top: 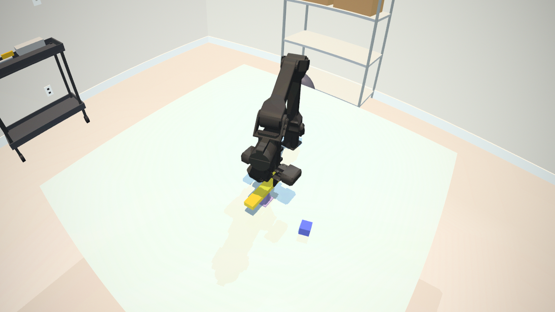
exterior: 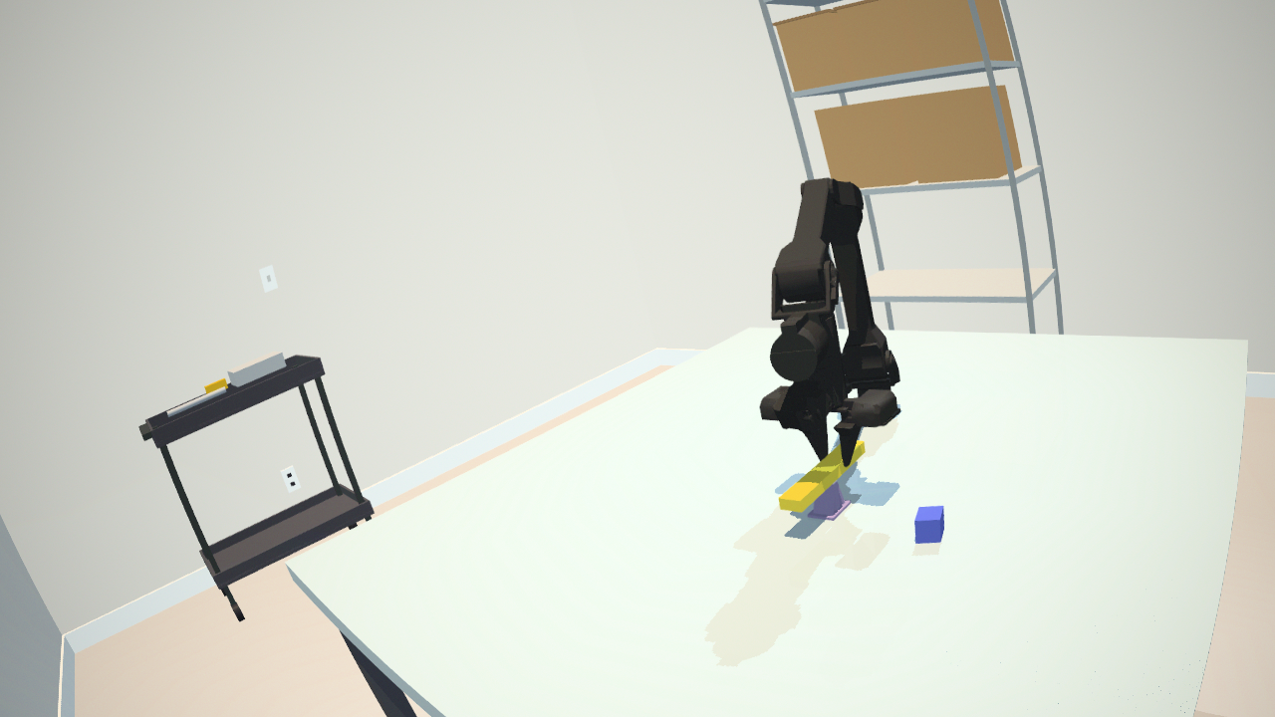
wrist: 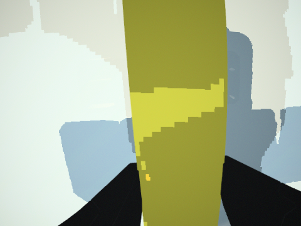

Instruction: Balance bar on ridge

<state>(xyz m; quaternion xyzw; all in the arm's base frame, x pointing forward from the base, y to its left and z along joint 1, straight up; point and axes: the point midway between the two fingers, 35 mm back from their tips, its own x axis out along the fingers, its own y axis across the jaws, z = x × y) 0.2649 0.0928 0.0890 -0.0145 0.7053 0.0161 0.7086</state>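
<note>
Right now my gripper tip is 3 cm short of the yellow bar. From my gripper tip the other things lie so: blue cube 17 cm to the left, 5 cm ahead, 4 cm below.
</note>
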